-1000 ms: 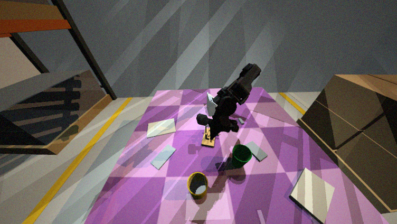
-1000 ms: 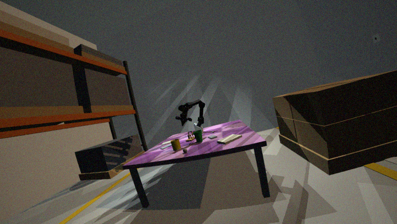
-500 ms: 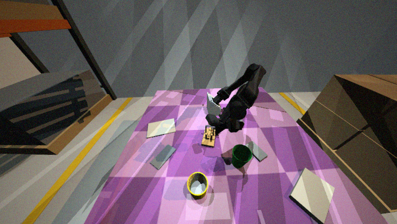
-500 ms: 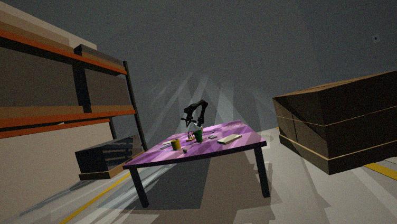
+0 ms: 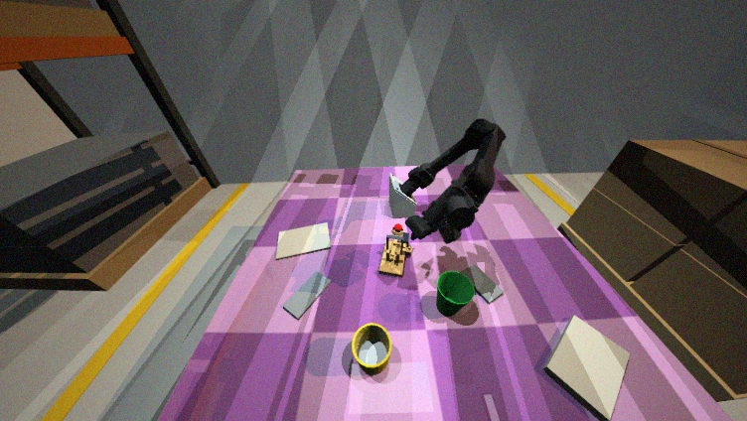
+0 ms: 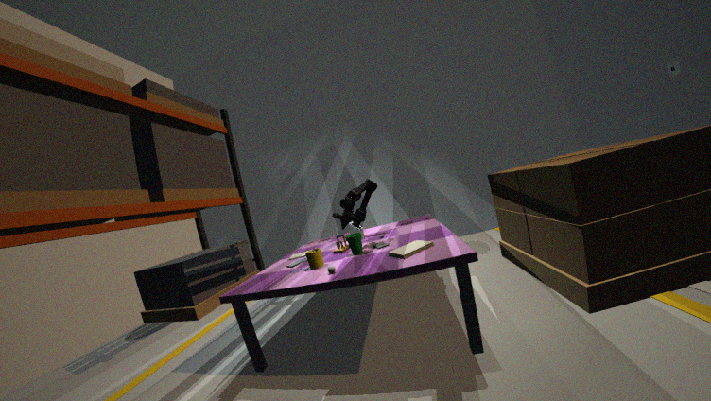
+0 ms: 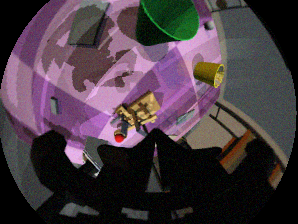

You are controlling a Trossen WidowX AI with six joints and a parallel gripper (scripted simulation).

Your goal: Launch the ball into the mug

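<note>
My gripper tip is now 140 mm past the red ball, 20 mm to the left of it and 90 mm above it. Also, from my gripper tip: yellow mug 260 mm ahead, 140 mm to the right, 120 mm below; then wooden catapult 70 mm behind, 20 mm to the right, 100 mm below; then green mug 150 mm ahead, 90 mm to the left, 120 mm below.
</note>
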